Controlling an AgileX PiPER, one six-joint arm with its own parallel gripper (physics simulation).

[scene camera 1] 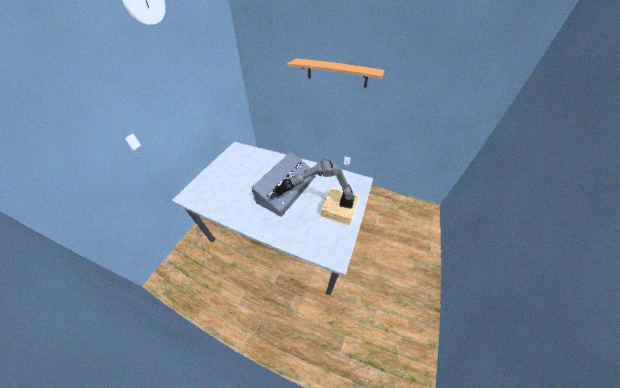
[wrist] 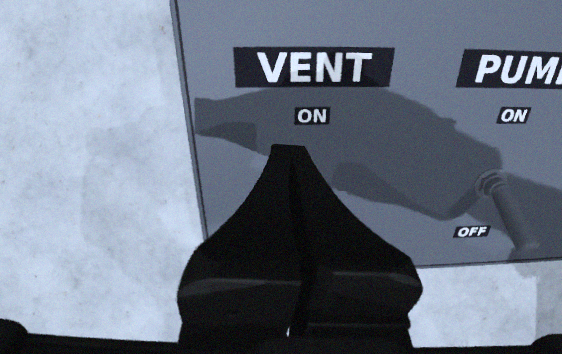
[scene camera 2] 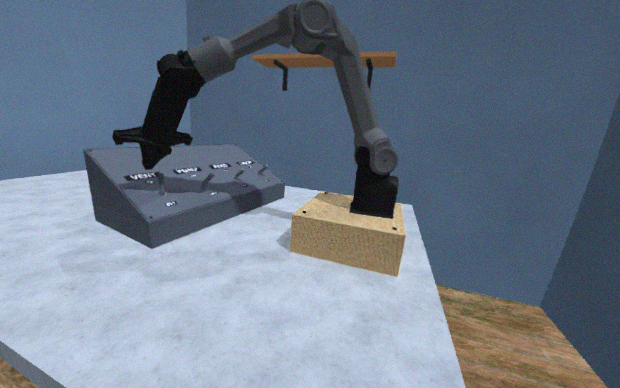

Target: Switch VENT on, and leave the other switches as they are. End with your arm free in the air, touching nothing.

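Observation:
The grey sloped switch panel (scene camera 1: pixel 272 182) (scene camera 2: pixel 120 220) (wrist: pixel 425 30) stands on the table. The VENT lever (scene camera 2: pixel 161 185) stands more upright than the neighbouring levers and leans toward its ON label (wrist: pixel 312 116); the gripper hides it in the wrist view. The PUMP lever (scene camera 2: pixel 207 182) (wrist: pixel 510 215) leans toward OFF; the two levers farther right (scene camera 2: pixel 239 175) (scene camera 2: pixel 263 170) lean the same way. My gripper (scene camera 1: pixel 274 194) (scene camera 2: pixel 148 167) (wrist: pixel 286 164) is shut and empty, above the panel close to the VENT lever's tip. A small gap shows between them in scene camera 2; contact is hard to rule out.
The arm's base stands on a wooden block (scene camera 1: pixel 336 213) (scene camera 2: pixel 345 245) on the white table (scene camera 1: pixel 220 175) (scene camera 2: pixel 225 320). An orange wall shelf (scene camera 1: pixel 335 67) (scene camera 2: pixel 380 59) hangs on the wall behind. The arm's shadow falls across the panel.

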